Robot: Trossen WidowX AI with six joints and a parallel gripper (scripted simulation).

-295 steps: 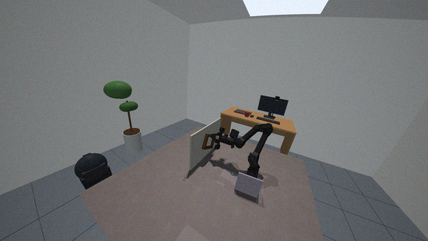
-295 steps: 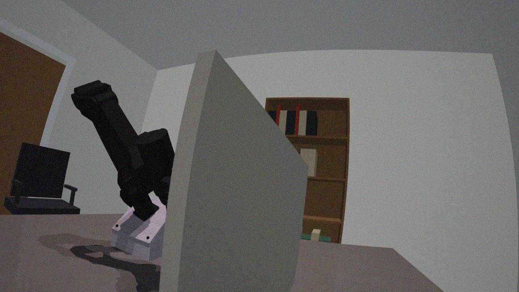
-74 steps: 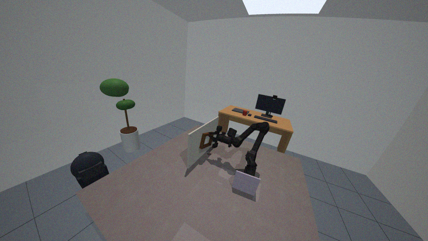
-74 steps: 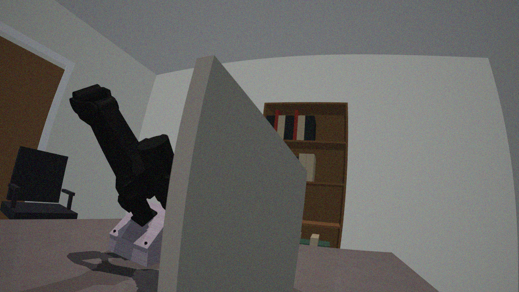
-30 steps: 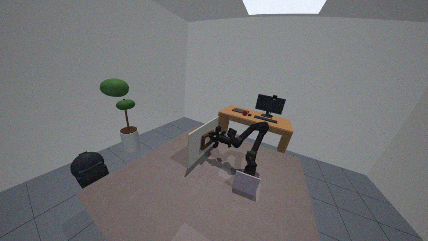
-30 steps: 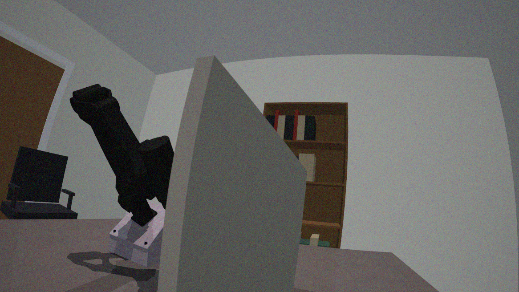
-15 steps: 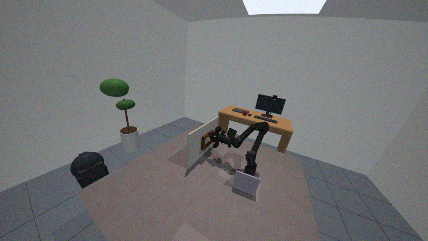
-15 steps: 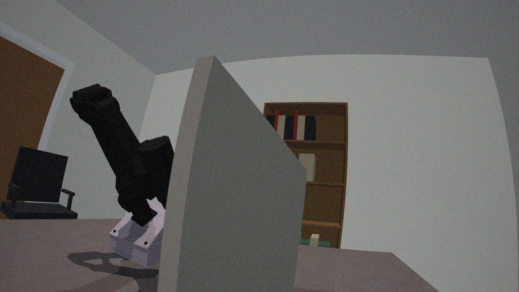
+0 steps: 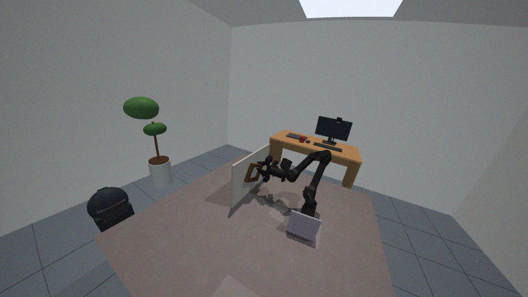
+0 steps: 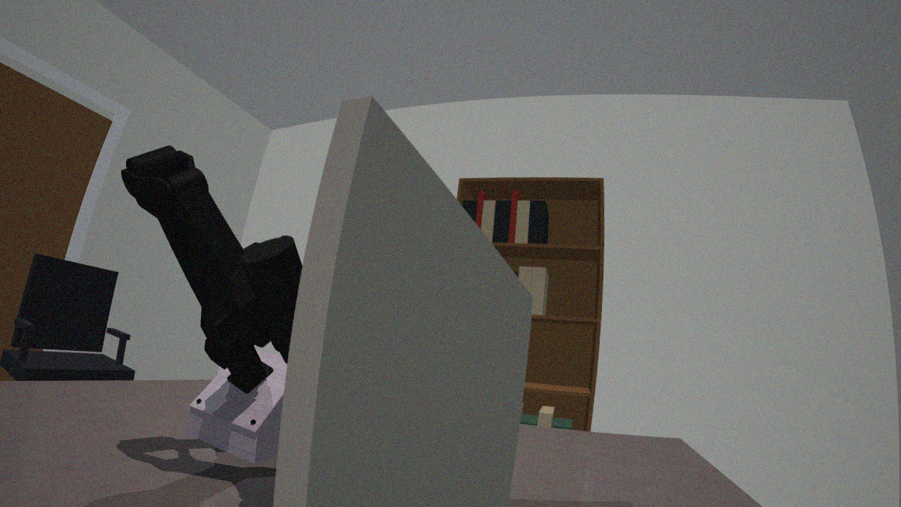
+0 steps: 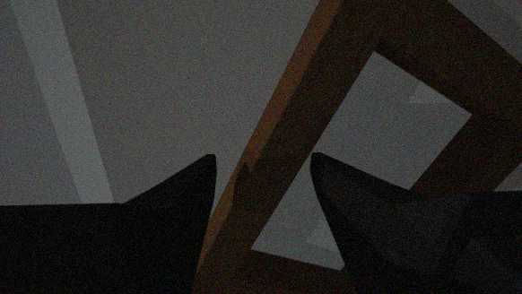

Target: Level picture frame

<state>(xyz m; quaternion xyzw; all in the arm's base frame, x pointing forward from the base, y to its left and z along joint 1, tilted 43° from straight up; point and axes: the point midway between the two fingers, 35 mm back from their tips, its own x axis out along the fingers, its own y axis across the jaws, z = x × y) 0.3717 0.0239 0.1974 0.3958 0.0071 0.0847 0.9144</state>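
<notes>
My gripper tip is now 5 cm above the brown wooden picture frame, 2 cm to the right of it and 1 cm short of it. The rest, counted from my gripper tip: wall panel: 6 cm below, 2 cm ahead.
</notes>
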